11 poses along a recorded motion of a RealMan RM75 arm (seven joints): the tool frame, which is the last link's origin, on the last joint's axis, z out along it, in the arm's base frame.
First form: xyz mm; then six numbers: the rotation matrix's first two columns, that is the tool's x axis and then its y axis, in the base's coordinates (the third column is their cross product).
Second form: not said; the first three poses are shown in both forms.
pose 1, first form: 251.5 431.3 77.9 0.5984 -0.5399 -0.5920 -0.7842 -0.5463 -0.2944
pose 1, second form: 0.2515 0.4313 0.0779 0.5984 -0.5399 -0.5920 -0.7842 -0.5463 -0.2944
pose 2, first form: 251.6 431.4 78.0 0.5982 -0.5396 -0.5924 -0.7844 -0.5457 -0.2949
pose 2, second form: 0.2516 0.4314 0.0780 0.5982 -0.5396 -0.5924 -0.7844 -0.5457 -0.2949
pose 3, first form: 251.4 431.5 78.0 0.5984 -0.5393 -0.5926 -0.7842 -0.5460 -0.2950
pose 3, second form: 0.2514 0.4315 0.0780 0.5984 -0.5393 -0.5926 -0.7842 -0.5460 -0.2950
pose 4, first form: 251.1 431.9 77.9 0.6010 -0.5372 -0.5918 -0.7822 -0.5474 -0.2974
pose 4, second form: 0.2511 0.4319 0.0779 0.6010 -0.5372 -0.5918 -0.7822 -0.5474 -0.2974
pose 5, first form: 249.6 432.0 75.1 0.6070 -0.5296 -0.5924 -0.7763 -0.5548 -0.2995
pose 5, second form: 0.2496 0.4320 0.0751 0.6070 -0.5296 -0.5924 -0.7763 -0.5548 -0.2995
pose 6, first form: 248.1 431.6 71.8 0.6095 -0.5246 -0.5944 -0.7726 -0.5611 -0.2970
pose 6, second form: 0.2481 0.4316 0.0718 0.6095 -0.5246 -0.5944 -0.7726 -0.5611 -0.2970
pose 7, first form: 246.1 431.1 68.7 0.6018 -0.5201 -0.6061 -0.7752 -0.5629 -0.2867
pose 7, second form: 0.2461 0.4311 0.0687 0.6018 -0.5201 -0.6061 -0.7752 -0.5629 -0.2867
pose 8, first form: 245.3 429.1 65.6 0.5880 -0.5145 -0.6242 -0.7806 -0.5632 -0.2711
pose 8, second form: 0.2453 0.4291 0.0656 0.5880 -0.5145 -0.6242 -0.7806 -0.5632 -0.2711
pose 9, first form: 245.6 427.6 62.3 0.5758 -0.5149 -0.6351 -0.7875 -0.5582 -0.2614
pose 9, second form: 0.2456 0.4276 0.0623 0.5758 -0.5149 -0.6351 -0.7875 -0.5582 -0.2614
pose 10, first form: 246.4 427.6 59.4 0.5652 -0.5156 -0.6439 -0.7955 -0.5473 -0.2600
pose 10, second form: 0.2464 0.4276 0.0594 0.5652 -0.5156 -0.6439 -0.7955 -0.5473 -0.2600
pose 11, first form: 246.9 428.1 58.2 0.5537 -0.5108 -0.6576 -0.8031 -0.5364 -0.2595
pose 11, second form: 0.2469 0.4281 0.0582 0.5537 -0.5108 -0.6576 -0.8031 -0.5364 -0.2595
